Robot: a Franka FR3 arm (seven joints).
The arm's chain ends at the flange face. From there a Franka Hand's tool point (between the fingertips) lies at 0.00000 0.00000 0.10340 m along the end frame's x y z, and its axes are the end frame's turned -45 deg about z.
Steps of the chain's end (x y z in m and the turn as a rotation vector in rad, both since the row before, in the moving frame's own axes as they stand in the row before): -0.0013, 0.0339, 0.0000, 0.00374, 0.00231, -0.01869; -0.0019, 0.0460, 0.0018, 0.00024, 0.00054, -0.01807
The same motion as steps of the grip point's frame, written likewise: -0.0244, 0.0229, 0.0000, 0.00101, 0.00428, -0.01869; -0.0338, 0.0312, 0.0018, -0.00021, 0.00055, -0.01807
